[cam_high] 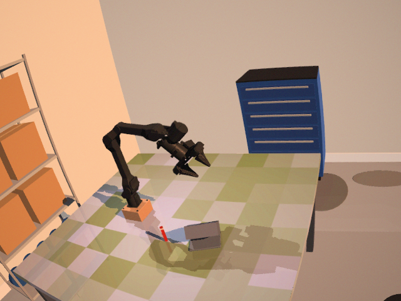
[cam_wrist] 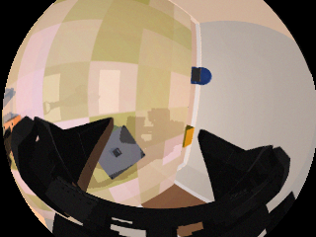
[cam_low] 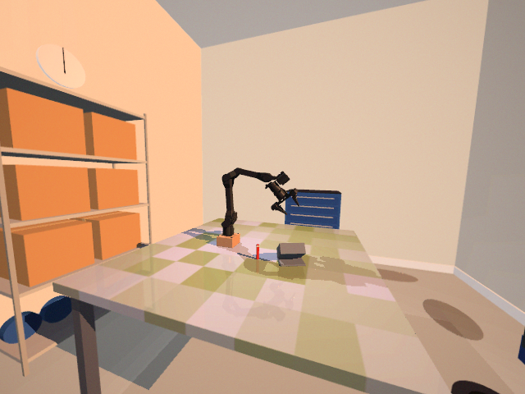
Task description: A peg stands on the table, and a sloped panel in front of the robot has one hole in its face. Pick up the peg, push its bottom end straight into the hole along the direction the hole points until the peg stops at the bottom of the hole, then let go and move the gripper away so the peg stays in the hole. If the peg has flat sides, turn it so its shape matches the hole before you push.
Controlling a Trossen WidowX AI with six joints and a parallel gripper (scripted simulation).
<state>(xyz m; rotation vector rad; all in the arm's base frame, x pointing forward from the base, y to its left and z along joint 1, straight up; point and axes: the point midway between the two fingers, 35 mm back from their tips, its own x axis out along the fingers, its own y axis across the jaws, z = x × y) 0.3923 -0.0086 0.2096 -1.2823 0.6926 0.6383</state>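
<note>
Right now the red peg is 190 mm below my gripper tip, 180 mm to the right of it and 180 mm behind it. From my gripper tip the other things lie so: grey sloped panel 190 mm below, 150 mm to the right.
</note>
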